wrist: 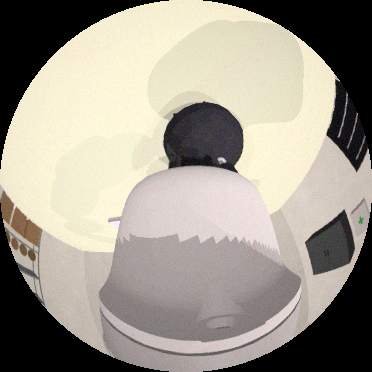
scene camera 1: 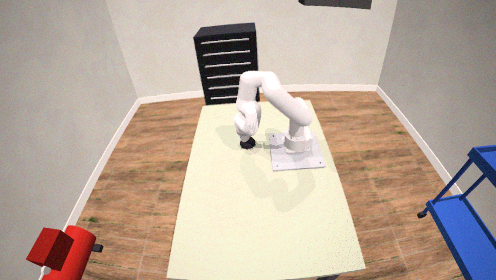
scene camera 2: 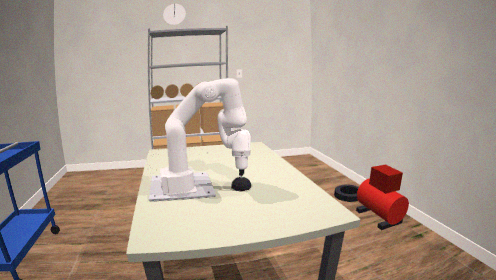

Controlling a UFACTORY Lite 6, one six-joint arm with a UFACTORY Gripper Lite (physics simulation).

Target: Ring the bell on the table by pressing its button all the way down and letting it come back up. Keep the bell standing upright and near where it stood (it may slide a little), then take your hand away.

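Where they show: hand, its tool point: [wrist: 193, 175] [scene camera 1: 245, 138] [scene camera 2: 241, 171]; arm's base, origin of its link: [scene camera 1: 295, 143] [scene camera 2: 180, 187].
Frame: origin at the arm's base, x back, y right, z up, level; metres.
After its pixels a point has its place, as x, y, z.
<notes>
The black domed bell [scene camera 1: 247, 144] {-0.258, 0.015, 0.019} [scene camera 2: 241, 184] {-0.245, 0.082, 0.018} [wrist: 204, 131] {-0.281, 0.042, 0.027} stands upright on the pale table [scene camera 1: 260, 235] {-0.251, -0.494, -0.011} [scene camera 2: 225, 225] {-0.104, 0.337, -0.011}, in front of the arm's base. A small silver part shows at its top in the wrist view, near the gripper's housing. My gripper [scene camera 2: 241, 172] {-0.266, 0.024, 0.051} points down directly over the bell's top, with its dark tips at or very close to the button. The white housing hides most of the fingers in the wrist view, so their opening is unclear. How far the button is pressed cannot be made out.
The arm's base plate [scene camera 1: 300, 161] {-0.004, -0.132, 0.000} [scene camera 2: 205, 193] {-0.092, 0.086, 0.000} is fixed to the table beside the bell. A black drawer cabinet [scene camera 1: 226, 32] stands behind the table in scene camera 1's view. A blue cart [scene camera 1: 465, 235] and a red machine [scene camera 2: 382, 202] stand on the floor.
</notes>
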